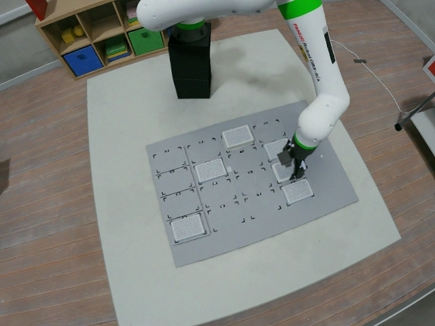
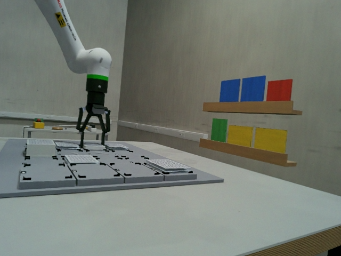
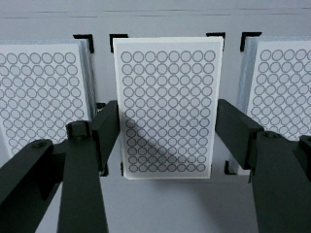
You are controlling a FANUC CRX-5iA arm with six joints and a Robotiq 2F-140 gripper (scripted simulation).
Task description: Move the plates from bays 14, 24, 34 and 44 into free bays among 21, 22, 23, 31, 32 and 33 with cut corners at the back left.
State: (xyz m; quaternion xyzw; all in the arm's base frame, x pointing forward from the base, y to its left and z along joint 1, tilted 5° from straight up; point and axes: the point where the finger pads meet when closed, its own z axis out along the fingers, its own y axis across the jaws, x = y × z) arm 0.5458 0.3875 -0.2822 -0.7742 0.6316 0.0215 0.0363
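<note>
Now: hand 100 mm short of the sealed plate, 20 mm to the right of it and 20 mm above it. Also, from my hand: sealed deep-well block (200 mm to the right, 180 mm behind, 10 mm below).
</note>
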